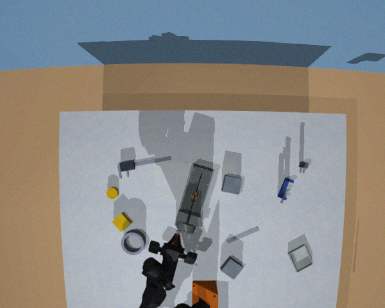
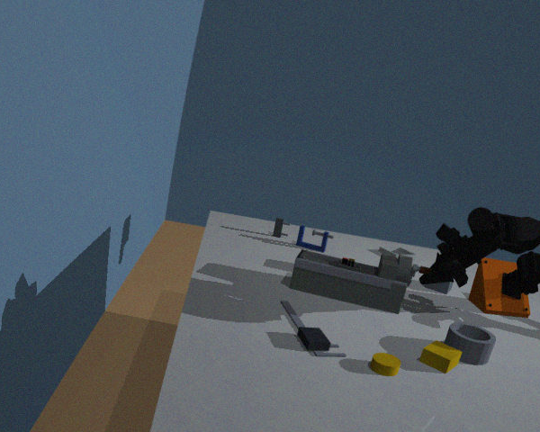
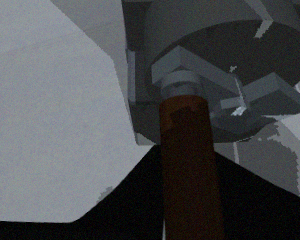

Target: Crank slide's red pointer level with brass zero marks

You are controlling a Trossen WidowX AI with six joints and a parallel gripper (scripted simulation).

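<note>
Now: gripper tip 180 mm short of the red pointer and 50 mm to the left of it. From my gripper tip the other things lie so: flat grey bar 280 mm to the right, 80 mm below; then brown crank handle 30 mm above, 20 mm behind; then yellow block 250 mm to the left, 70 mm below.
</note>
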